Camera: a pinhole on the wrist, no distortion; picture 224 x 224 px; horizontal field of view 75.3 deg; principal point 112.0 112.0 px. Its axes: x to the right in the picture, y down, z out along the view. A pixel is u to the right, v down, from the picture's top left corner.
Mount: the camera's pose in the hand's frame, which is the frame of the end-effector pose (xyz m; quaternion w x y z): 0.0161 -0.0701 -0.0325 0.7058 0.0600 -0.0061 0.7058
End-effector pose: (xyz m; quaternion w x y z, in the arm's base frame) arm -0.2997 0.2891 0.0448 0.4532 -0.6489 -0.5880 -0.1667
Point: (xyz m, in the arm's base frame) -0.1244 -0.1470 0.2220
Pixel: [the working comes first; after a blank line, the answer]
In the camera's frame: 0.0725 0.0702 -0.4751

behind the camera
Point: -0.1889 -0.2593 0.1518
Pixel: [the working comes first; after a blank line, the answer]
In the camera's frame: 0.0265 0.2053 -0.5116

behind the camera
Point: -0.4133 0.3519 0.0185
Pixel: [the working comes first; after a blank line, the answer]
In the camera's frame: -0.0047 0.0361 0.1304

106.7 152.2
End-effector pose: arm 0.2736 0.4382 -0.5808 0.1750 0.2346 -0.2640 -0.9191
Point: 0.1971 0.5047 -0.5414
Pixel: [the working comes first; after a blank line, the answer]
In the camera's frame: 0.0361 0.0054 0.1261

153.6 118.2
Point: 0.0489 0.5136 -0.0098
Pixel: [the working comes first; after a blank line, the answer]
In the camera's frame: 0.3447 0.1021 0.5734

199.3 137.9
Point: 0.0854 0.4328 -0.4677
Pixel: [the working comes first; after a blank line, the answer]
In the camera's frame: 0.1212 -0.0877 0.2106

195.5 51.5
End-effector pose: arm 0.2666 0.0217 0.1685 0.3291 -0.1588 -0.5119 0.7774
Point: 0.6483 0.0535 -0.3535
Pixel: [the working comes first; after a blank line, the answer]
In the camera's frame: 0.3552 0.2860 -0.4929

behind the camera
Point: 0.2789 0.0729 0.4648
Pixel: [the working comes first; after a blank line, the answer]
In the camera's frame: -0.2024 -0.0264 0.1379

outside the picture
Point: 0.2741 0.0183 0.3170
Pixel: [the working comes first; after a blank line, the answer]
In the camera's frame: -0.0564 0.0178 0.0983

28.7 138.4
